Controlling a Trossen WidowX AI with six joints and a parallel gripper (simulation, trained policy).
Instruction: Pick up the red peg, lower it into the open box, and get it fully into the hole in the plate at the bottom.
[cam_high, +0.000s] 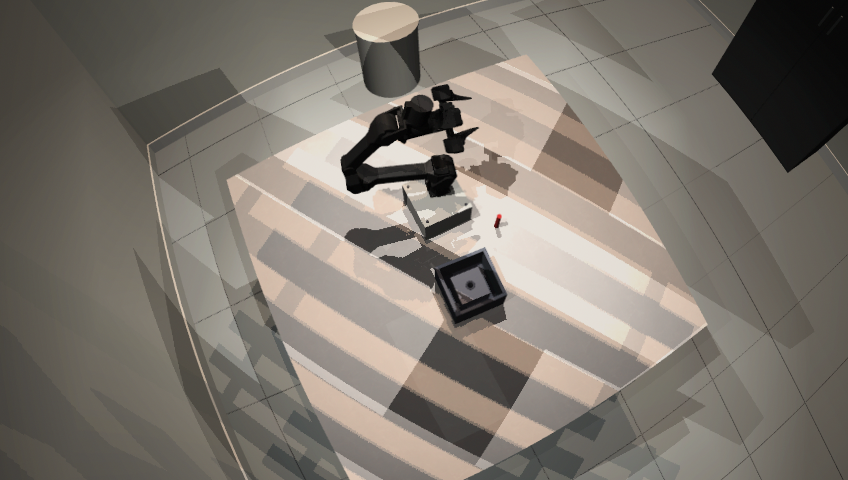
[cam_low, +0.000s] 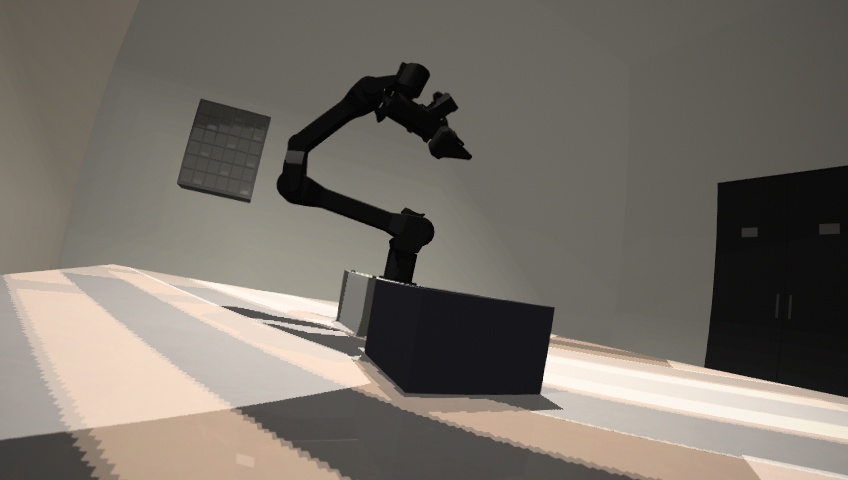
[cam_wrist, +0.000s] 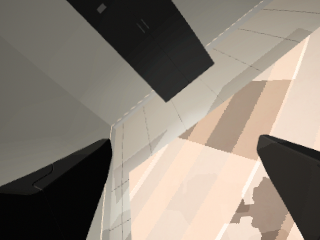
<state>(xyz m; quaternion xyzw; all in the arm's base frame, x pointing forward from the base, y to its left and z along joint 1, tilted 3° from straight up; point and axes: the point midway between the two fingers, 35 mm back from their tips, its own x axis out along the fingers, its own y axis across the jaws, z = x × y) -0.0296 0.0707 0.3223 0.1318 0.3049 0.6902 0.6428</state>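
Right now the red peg is 37 cm below my gripper tip, 17 cm ahead of it and 3 cm to the left of it. From my gripper tip the other things lie so: dark box (38 cm below, 35 cm ahead, 12 cm to the right).
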